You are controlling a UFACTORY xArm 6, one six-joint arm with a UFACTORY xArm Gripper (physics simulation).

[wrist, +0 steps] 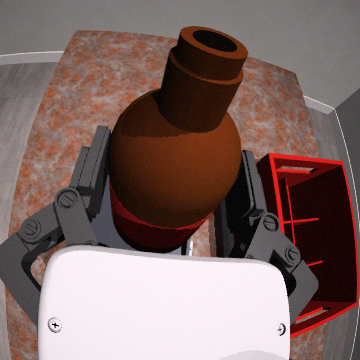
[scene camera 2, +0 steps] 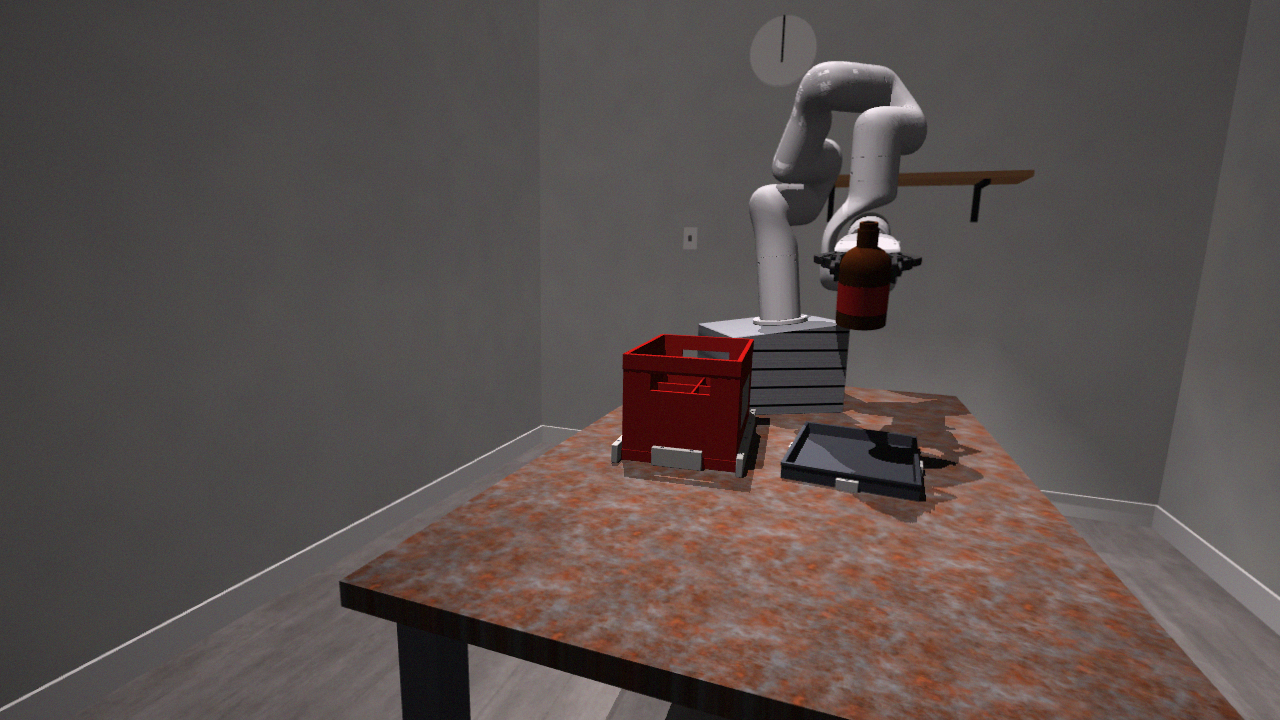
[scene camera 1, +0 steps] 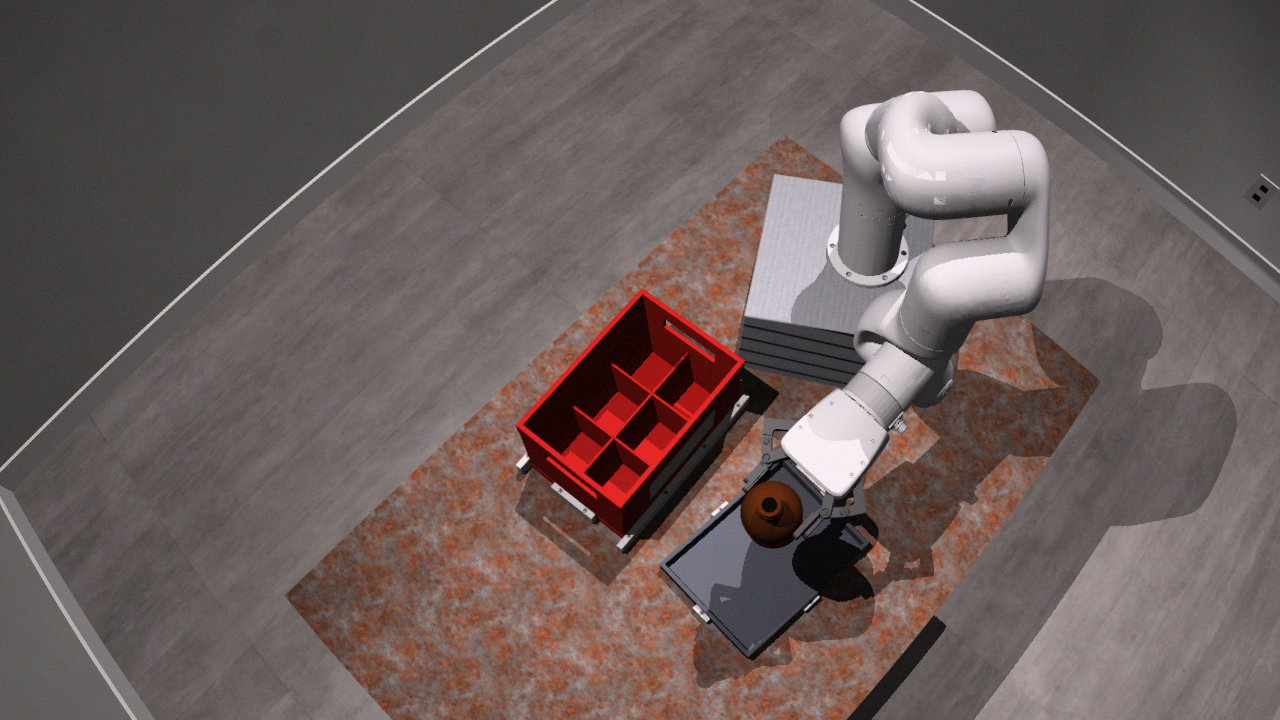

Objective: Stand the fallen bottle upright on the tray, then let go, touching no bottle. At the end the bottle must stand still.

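Seen in the pictures: gripper, fingertip midpoint: (wrist: pixel 172 152) (scene camera 2: pixel 864 272); arm's base, link origin: (scene camera 2: pixel 780 321) (scene camera 1: pixel 867 252).
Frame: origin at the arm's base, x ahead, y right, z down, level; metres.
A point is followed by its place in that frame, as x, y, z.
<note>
A brown bottle (scene camera 1: pixel 771 514) @(0.476, -0.138, -0.194) (scene camera 2: pixel 864 275) @(0.490, -0.127, -0.119) (wrist: pixel 175 155) @(0.438, -0.137, -0.161) with a red label is held in the air, its neck up. It looks close to upright in the scene camera 2 view. My gripper (scene camera 1: pixel 785 488) (scene camera 2: pixel 866 262) @(0.457, -0.131, -0.122) (wrist: pixel 172 152) @(0.457, -0.131, -0.122) is shut on the bottle, one finger on each side of its body. The dark tray (scene camera 1: pixel 750 601) @(0.490, -0.167, 0.183) (scene camera 2: pixel 852 484) @(0.555, -0.129, 0.176) lies on the table below, well under the bottle's base, and the bottle's shadow falls on its right part. In the wrist view the tray is mostly hidden behind the bottle and the gripper.
A tall red crate (scene camera 1: pixel 631 488) @(0.502, 0.045, 0.013) (scene camera 2: pixel 684 420) @(0.532, 0.122, 0.112) (wrist: pixel 348 220) @(0.422, 0.218, 0.022) with compartments stands beside the tray, between white brackets. The arm's metal base block (scene camera 1: pixel 792 259) @(0.079, 0.086, 0.013) (scene camera 2: pixel 796 367) @(0.135, -0.044, 0.085) stands behind them. All stand on the mottled table (scene camera 1: pixel 429 573) @(0.767, 0.230, 0.188) (scene camera 2: pixel 716 573) @(0.829, 0.027, 0.188). Small light blocks sit against the tray's sides.
</note>
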